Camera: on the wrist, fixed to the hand. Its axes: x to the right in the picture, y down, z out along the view.
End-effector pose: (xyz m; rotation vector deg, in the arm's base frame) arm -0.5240 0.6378 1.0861 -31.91 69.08 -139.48
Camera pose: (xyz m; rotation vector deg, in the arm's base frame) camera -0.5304 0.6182 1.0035 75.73 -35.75 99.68
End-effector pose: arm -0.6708 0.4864 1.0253 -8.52 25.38 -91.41
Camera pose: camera -0.6121 0.4924 0.9640 -54.90 18.90 -166.40
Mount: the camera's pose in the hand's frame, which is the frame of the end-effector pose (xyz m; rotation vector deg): -0.0002 0.0771 -0.0361 -12.34 -11.67 -84.06
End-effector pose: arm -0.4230 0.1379 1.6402 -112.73 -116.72 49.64
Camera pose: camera -0.3388 0.1443 1.6297 -1.62 -162.99 24.57
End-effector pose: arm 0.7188 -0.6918 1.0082 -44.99 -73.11 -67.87
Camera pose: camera 0.8026 -0.7055 1.0142 2.59 -112.77 -139.94
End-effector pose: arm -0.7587 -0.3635 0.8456 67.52 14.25 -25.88
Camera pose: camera -0.7214 -0.3062 0.8964 31.37 54.89 -100.36
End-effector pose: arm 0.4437 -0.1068 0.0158 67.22 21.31 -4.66
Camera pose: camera 0.4543 -0.0437 0.0720 26.56 55.22 -79.11
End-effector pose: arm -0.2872 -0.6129 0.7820 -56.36 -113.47 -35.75
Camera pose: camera -0.2079 -0.5945 0.8068 31.07 -150.79 -87.87
